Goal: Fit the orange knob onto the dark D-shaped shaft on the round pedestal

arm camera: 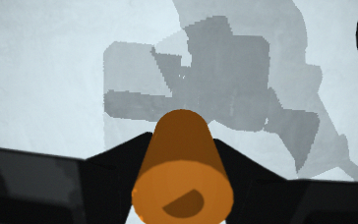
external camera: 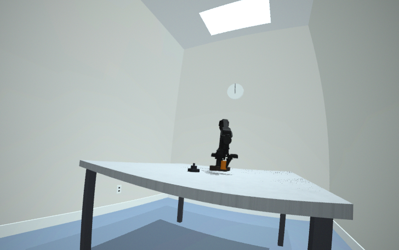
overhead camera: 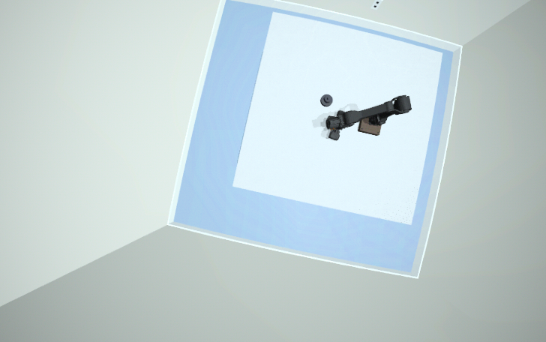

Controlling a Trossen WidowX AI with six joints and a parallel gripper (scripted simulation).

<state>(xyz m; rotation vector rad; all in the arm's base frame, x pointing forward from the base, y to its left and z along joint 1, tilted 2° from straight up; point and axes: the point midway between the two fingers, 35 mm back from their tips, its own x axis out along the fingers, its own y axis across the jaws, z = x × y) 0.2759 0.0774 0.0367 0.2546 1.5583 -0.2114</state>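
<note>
My gripper tip is 20 cm to the left of the round dark pedestal, 5 cm short of it and 1 cm above it. Round my gripper tip: orange knob (2 cm above).
</note>
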